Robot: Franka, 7 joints.
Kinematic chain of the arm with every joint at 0, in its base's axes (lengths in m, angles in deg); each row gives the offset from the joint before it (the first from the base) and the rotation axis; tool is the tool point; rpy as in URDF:
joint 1: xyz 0 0 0.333 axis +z
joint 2: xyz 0 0 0 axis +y
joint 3: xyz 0 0 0.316 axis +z
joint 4: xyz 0.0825 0 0 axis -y
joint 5: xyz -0.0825 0 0.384 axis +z
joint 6: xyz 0 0 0 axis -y
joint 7: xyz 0.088 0 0 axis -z
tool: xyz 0 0 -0.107 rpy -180 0 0
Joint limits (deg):
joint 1: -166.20..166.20
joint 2: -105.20..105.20
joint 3: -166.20..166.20
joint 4: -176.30..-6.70
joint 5: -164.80..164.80
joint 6: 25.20..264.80
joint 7: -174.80..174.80
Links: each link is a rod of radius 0.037 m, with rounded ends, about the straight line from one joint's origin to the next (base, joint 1, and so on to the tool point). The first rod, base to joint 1, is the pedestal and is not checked.
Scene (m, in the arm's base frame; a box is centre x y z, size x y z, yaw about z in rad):
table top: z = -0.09
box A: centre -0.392 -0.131 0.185 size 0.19 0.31 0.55 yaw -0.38
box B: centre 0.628 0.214 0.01 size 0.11 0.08 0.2 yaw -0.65
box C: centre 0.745 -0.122 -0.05 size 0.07 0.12 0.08 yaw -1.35
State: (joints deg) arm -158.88 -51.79 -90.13 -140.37 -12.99 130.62 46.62
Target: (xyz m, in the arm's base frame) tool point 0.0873 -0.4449 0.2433
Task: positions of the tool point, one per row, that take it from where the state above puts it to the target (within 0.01 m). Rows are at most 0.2 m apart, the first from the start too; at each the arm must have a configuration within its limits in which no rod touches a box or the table.
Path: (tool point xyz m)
1: -0.2722 0.4029 0.4299
2: -0.3580 0.3286 0.5390
3: -0.4381 0.2053 0.6101
4: -0.4955 0.0504 0.6381
5: -0.5166 -0.1157 0.6289
6: -0.4948 -0.2737 0.5977
7: -0.4325 -0.4077 0.5628
8: -0.3331 -0.4902 0.4999
9: -0.2159 -0.5359 0.4316
10: -0.0967 -0.5401 0.3628
11: 0.0085 -0.5063 0.2985
12: 0.0873 -0.4449 0.2433

